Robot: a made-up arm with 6 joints. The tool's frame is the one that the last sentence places.
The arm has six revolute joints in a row. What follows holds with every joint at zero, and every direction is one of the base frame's.
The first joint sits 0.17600 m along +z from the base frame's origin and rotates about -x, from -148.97 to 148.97 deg.
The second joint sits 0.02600 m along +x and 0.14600 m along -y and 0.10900 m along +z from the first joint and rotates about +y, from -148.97 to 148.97 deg.
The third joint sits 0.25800 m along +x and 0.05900 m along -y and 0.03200 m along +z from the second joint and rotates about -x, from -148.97 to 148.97 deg.
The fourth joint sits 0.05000 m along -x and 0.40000 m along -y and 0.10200 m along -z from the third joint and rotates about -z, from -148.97 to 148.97 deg.
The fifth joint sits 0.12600 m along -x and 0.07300 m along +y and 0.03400 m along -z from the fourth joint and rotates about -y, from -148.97 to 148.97 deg.
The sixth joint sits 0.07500 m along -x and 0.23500 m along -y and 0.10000 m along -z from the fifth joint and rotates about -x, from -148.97 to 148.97 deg.
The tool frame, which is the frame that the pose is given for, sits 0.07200 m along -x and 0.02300 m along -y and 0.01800 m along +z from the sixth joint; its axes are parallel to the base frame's.
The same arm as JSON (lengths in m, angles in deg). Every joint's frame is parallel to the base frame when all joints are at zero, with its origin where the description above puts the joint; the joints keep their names.
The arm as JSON. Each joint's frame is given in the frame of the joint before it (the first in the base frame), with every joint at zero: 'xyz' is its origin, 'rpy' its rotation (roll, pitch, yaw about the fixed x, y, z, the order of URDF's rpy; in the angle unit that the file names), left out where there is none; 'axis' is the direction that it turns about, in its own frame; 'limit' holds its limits. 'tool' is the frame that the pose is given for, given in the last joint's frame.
{
  "units": {
    "length": "m",
    "angle": "deg"
  },
  "joints": [
    {
      "name": "joint 1",
      "type": "revolute",
      "origin": {
        "xyz": [
          0.0,
          0.0,
          0.176
        ]
      },
      "axis": "-x",
      "limit": {
        "lower": -148.97,
        "upper": 148.97
      }
    },
    {
      "name": "joint 2",
      "type": "revolute",
      "origin": {
        "xyz": [
          0.026,
          -0.146,
          0.109
        ]
      },
      "axis": "+y",
      "limit": {
        "lower": -148.97,
        "upper": 148.97
      }
    },
    {
      "name": "joint 3",
      "type": "revolute",
      "origin": {
        "xyz": [
          0.258,
          -0.059,
          0.032
        ]
      },
      "axis": "-x",
      "limit": {
        "lower": -148.97,
        "upper": 148.97
      }
    },
    {
      "name": "joint 4",
      "type": "revolute",
      "origin": {
        "xyz": [
          -0.05,
          -0.4,
          -0.102
        ]
      },
      "axis": "-z",
      "limit": {
        "lower": -148.97,
        "upper": 148.97
      }
    },
    {
      "name": "joint 5",
      "type": "revolute",
      "origin": {
        "xyz": [
          -0.126,
          0.073,
          -0.034
        ]
      },
      "axis": "-y",
      "limit": {
        "lower": -148.97,
        "upper": 148.97
      }
    },
    {
      "name": "joint 6",
      "type": "revolute",
      "origin": {
        "xyz": [
          -0.075,
          -0.235,
          -0.1
        ]
      },
      "axis": "-x",
      "limit": {
        "lower": -148.97,
        "upper": 148.97
      }
    }
  ],
  "tool": {
    "origin": {
      "xyz": [
        -0.072,
        -0.023,
        0.018
      ]
    }
  }
}

